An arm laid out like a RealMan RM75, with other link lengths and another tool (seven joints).
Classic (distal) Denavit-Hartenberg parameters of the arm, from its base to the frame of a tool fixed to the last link. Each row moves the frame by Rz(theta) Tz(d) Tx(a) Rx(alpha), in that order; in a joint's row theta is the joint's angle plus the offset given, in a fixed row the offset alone. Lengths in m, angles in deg.
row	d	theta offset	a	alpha
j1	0.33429	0	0	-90
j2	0	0	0	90
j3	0.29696	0	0	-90
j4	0	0	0	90
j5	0.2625	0	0	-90
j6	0	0	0	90
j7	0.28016	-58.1	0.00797	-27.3
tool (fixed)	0.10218	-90	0	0
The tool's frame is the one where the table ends.
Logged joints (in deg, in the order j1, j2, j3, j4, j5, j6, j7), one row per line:
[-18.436, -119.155, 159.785, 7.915, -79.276, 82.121, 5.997]
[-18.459, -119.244, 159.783, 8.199, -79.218, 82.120, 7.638]
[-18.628, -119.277, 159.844, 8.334, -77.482, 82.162, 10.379]
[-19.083, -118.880, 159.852, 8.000, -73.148, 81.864, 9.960]
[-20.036, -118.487, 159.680, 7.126, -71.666, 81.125, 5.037]
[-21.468, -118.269, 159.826, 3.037, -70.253, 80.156, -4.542]
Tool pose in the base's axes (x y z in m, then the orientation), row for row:
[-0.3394, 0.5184, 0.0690, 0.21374, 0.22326, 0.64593, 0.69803]
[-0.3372, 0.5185, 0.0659, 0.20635, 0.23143, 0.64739, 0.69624]
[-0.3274, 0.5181, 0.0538, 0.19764, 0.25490, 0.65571, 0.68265]
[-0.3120, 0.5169, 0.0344, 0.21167, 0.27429, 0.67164, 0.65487]
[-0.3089, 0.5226, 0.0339, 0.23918, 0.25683, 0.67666, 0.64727]
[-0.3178, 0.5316, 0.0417, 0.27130, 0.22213, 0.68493, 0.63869]
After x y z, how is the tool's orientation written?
As a quaternion, w x y z.
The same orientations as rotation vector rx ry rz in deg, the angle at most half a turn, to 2 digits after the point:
[35.50, 102.70, 110.98]
[36.94, 103.34, 111.13]
[40.88, 105.15, 109.47]
[43.66, 106.90, 104.23]
[40.29, 106.15, 101.54]
[34.28, 105.69, 98.55]

